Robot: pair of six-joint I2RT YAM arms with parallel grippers.
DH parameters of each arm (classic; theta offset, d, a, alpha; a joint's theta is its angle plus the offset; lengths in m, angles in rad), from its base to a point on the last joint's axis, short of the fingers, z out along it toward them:
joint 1: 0 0.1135 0.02 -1.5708
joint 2: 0 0 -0.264 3.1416
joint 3: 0.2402 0 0.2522 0
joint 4: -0.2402 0 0.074 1.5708
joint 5: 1.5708 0 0 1.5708
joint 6: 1.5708 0.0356 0 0
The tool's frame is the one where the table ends.
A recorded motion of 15 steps. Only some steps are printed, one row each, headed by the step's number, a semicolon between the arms.
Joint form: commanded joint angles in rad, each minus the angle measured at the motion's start. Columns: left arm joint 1, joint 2, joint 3, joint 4, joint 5, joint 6; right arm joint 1, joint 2, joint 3, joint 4, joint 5, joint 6.
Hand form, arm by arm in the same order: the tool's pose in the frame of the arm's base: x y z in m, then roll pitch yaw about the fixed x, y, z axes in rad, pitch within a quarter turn. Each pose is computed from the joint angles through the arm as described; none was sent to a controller.
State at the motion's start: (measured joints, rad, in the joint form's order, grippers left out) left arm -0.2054 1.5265 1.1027 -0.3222 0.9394 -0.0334; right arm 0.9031 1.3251 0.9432 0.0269 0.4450 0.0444
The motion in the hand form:
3: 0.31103 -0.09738 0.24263 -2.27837 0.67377 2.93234; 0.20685 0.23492 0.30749 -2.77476 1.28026 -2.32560
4: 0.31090 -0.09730 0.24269 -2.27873 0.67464 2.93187; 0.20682 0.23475 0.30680 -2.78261 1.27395 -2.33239
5: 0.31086 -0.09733 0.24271 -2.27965 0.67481 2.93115; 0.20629 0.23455 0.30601 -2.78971 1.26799 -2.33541
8: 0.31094 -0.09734 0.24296 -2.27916 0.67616 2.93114; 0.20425 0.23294 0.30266 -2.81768 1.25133 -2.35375
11: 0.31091 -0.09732 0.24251 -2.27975 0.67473 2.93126; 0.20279 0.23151 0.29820 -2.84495 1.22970 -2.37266
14: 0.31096 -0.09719 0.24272 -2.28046 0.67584 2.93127; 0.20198 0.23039 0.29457 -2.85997 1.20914 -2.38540
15: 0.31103 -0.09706 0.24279 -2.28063 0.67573 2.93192; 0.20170 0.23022 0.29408 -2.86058 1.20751 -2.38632
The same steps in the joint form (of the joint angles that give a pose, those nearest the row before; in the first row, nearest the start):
3: -0.0154 0.0374 -0.0169 -0.0863 -0.0835 0.0196; -0.0053 0.0207 0.0355 0.0394 0.0001 -0.0185
4: -0.0153 0.0367 -0.0174 -0.0861 -0.0834 0.0203; -0.0057 0.0209 0.0359 0.0320 -0.0018 -0.0159
5: -0.0154 0.0367 -0.0173 -0.0867 -0.0840 0.0210; -0.0052 0.0196 0.0344 0.0257 -0.0057 -0.0142
8: -0.0154 0.0365 -0.0168 -0.0861 -0.0835 0.0211; -0.0044 0.0121 0.0232 0.0104 -0.0160 -0.0062
11: -0.0154 0.0370 -0.0177 -0.0859 -0.0841 0.0210; -0.0047 0.0079 0.0121 -0.0069 -0.0267 0.0029
14: -0.0150 0.0366 -0.0174 -0.0859 -0.0846 0.0214; -0.0054 0.0064 0.0055 -0.0244 -0.0314 0.0101
15: -0.0146 0.0366 -0.0171 -0.0861 -0.0849 0.0211; -0.0049 0.0057 0.0037 -0.0252 -0.0309 0.0109

